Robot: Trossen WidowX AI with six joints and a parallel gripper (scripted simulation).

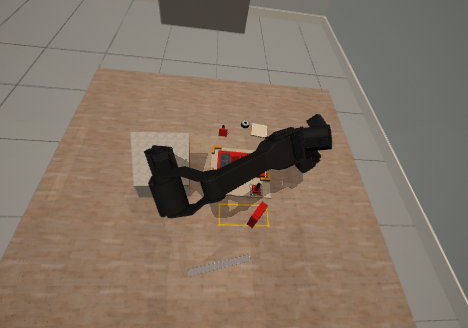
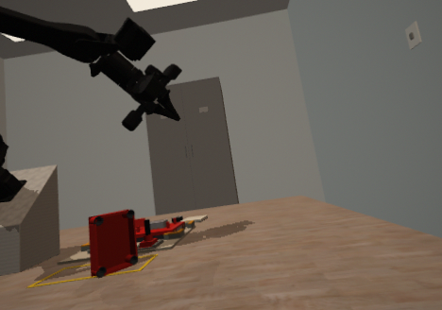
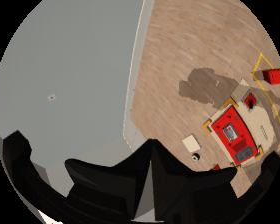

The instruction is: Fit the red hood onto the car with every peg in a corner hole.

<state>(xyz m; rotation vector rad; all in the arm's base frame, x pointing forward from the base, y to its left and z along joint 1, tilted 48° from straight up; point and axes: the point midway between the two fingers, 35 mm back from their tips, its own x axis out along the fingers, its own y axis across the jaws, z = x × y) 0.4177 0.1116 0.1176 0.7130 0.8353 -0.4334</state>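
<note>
Now: the red hood 11 cm behind my gripper tip, 16 cm to the right of it and 24 cm below it. Round my gripper tip: cream tile 5 cm behind, 28 cm to the left, 29 cm below; then pale base plate 15 cm behind, 6 cm to the left, 28 cm below; then grey engine block 11 cm behind, 8 cm to the left, 27 cm below.
</note>
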